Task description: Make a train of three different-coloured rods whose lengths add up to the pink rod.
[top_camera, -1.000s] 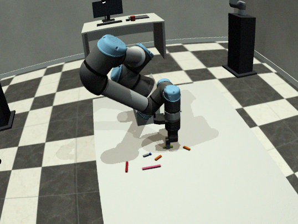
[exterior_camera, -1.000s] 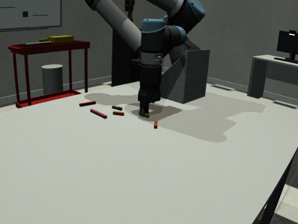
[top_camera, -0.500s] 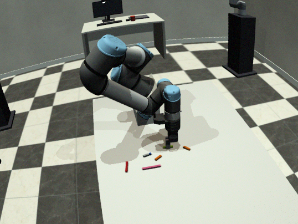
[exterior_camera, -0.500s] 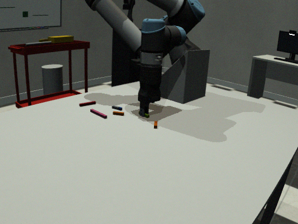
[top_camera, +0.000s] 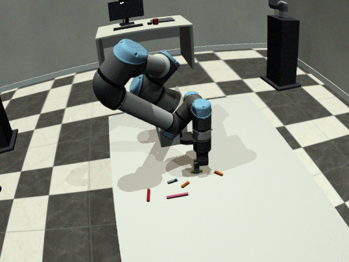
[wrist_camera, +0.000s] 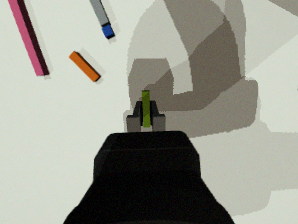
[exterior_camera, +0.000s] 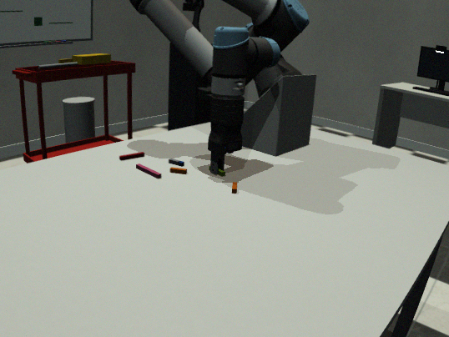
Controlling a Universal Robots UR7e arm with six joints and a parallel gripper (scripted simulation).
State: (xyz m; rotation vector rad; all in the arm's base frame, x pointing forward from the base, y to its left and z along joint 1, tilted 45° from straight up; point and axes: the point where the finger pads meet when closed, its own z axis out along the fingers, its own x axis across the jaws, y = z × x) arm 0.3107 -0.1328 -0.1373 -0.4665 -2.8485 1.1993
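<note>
The grey rod is 2 cm ahead of my hand, 12 cm to the right of it and 2 cm below it. Round my hand: pink rod: 11 cm ahead, 13 cm to the right, 2 cm below; lime rod: 1 cm below; blue rod: 1 cm ahead, 10 cm to the right, 2 cm below.
</note>
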